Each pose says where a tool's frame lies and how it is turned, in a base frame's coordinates. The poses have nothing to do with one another.
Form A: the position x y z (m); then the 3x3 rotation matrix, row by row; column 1 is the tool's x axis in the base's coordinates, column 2 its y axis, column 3 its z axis. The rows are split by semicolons.
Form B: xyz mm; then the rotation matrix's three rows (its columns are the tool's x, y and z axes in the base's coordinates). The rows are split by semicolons. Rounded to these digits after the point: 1 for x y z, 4 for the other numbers.
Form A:
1: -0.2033 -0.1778 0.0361; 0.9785 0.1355 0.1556; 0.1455 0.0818 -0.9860; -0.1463 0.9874 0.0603
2: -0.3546 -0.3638 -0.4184; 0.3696 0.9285 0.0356; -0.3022 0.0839 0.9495; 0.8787 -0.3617 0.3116
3: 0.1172 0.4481 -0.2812; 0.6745 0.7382 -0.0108; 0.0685 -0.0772 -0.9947; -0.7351 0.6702 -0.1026
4: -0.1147 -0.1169 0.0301; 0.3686 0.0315 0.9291; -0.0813 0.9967 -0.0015; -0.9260 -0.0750 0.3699
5: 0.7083 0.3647 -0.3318; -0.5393 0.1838 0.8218; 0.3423 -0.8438 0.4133; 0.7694 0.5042 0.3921
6: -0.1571 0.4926 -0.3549; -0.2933 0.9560 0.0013; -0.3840 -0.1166 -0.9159; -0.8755 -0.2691 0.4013
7: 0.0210 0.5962 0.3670; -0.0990 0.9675 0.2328; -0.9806 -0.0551 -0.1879; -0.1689 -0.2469 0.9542
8: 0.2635 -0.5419 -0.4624; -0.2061 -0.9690 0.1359; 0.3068 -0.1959 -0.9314; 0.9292 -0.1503 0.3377
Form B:
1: -203.3 -177.8 36.1; 0.9785 0.1355 0.1556; 0.1455 0.0818 -0.9860; -0.1463 0.9874 0.0603
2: -354.6 -363.8 -418.4; 0.3696 0.9285 0.0356; -0.3022 0.0839 0.9495; 0.8787 -0.3617 0.3116
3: 117.2 448.1 -281.2; 0.6745 0.7382 -0.0108; 0.0685 -0.0772 -0.9947; -0.7351 0.6702 -0.1026
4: -114.7 -116.9 30.1; 0.3686 0.0315 0.9291; -0.0813 0.9967 -0.0015; -0.9260 -0.0750 0.3699
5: 708.3 364.7 -331.8; -0.5393 0.1838 0.8218; 0.3423 -0.8438 0.4133; 0.7694 0.5042 0.3921
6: -157.1 492.6 -354.9; -0.2933 0.9560 0.0013; -0.3840 -0.1166 -0.9159; -0.8755 -0.2691 0.4013
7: 21.0 596.2 367.0; -0.0990 0.9675 0.2328; -0.9806 -0.0551 -0.1879; -0.1689 -0.2469 0.9542
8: 263.5 -541.9 -462.4; -0.2061 -0.9690 0.1359; 0.3068 -0.1959 -0.9314; 0.9292 -0.1503 0.3377
